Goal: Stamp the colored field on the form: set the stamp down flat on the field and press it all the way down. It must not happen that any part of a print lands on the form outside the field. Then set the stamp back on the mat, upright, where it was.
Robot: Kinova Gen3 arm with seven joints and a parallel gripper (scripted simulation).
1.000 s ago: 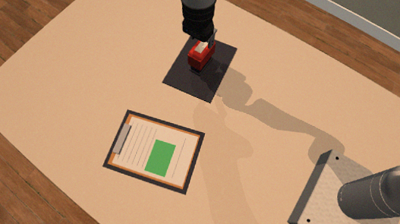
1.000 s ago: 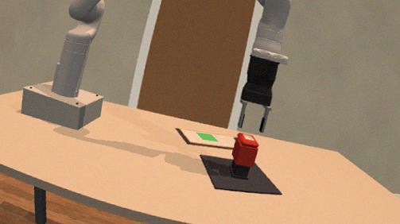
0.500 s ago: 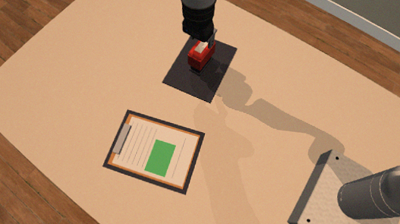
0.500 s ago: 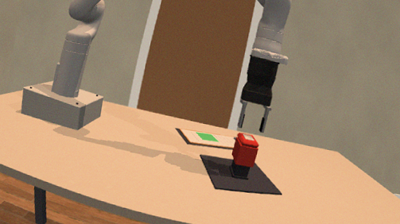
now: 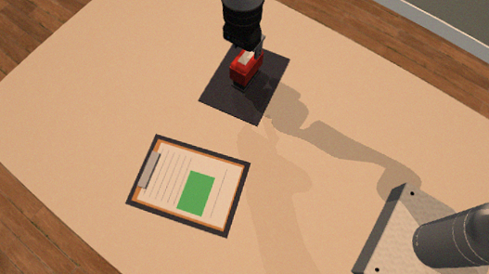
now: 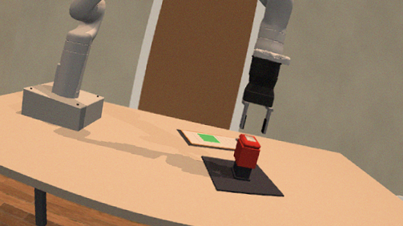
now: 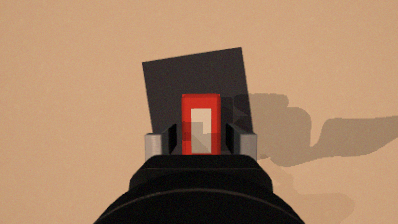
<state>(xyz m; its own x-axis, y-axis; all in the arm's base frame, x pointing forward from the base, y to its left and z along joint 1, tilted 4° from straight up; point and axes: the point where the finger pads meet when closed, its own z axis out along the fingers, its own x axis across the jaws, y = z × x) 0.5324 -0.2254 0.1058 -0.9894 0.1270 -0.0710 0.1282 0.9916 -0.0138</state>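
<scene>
Now: hand 90 mm above the red stamp. Round my hand: clipboard (10 mm ahead, 320 mm to the left, 140 mm below).
</scene>
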